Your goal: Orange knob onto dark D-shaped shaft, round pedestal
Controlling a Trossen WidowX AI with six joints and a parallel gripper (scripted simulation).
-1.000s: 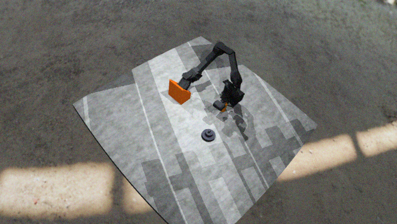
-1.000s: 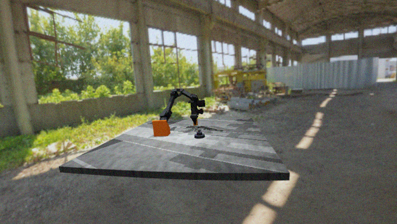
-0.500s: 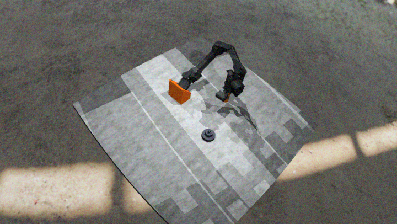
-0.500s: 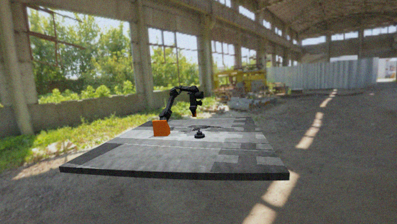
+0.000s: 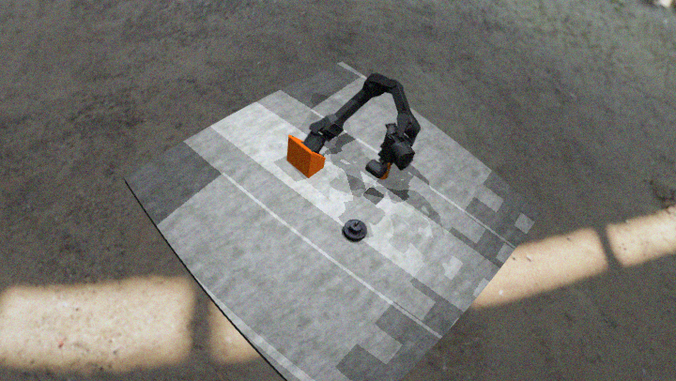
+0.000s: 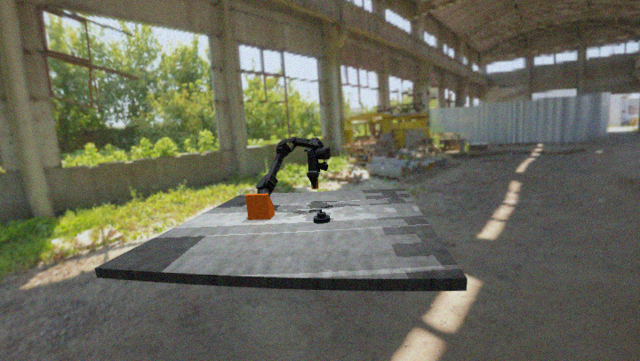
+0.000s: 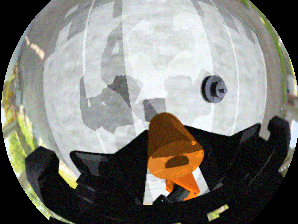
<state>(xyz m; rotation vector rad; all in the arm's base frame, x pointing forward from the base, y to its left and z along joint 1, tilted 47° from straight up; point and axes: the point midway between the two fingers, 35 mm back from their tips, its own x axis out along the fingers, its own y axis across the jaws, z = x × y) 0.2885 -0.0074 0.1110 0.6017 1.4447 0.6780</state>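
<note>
Now: the dark round pedestal 18 cm to the right of my gripper tip, 11 cm below it and 5 cm ahead of it. Round my gripper tip: orange knob: 2 cm above.
</note>
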